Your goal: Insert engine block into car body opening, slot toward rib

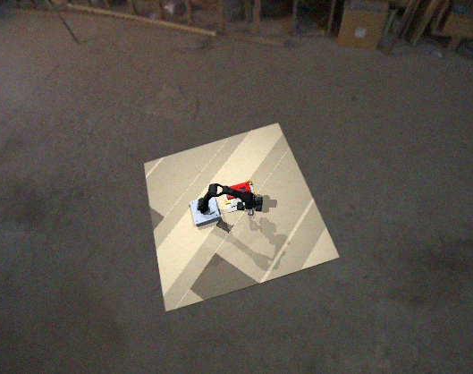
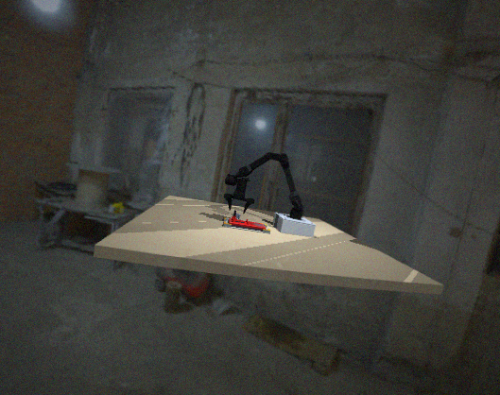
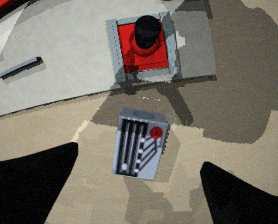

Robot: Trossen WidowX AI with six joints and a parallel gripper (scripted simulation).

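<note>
Right now the engine block is 30 mm below my gripper tip and 10 mm behind it.
</note>
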